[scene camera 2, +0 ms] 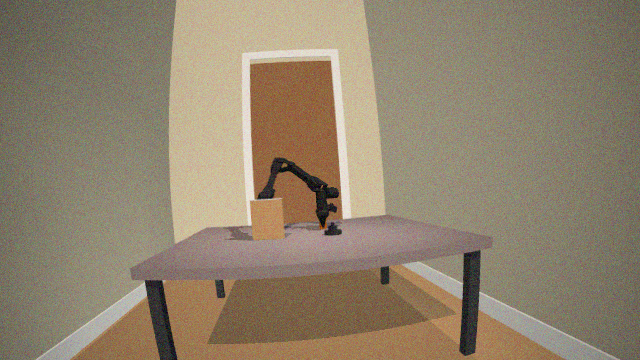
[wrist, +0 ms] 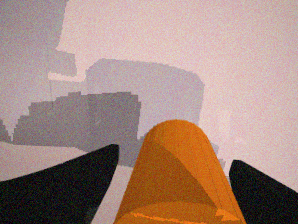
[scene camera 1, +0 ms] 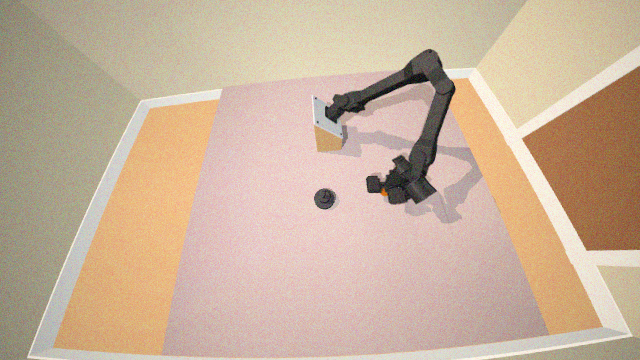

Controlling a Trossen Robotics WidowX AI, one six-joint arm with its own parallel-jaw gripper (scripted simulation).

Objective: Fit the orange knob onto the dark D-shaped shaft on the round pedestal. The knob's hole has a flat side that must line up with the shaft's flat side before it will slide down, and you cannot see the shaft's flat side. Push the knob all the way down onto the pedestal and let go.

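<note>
Open and holding nothing, the gripper [scene camera 1: 385,190] can also be seen in the wrist view [wrist: 174,160].
</note>
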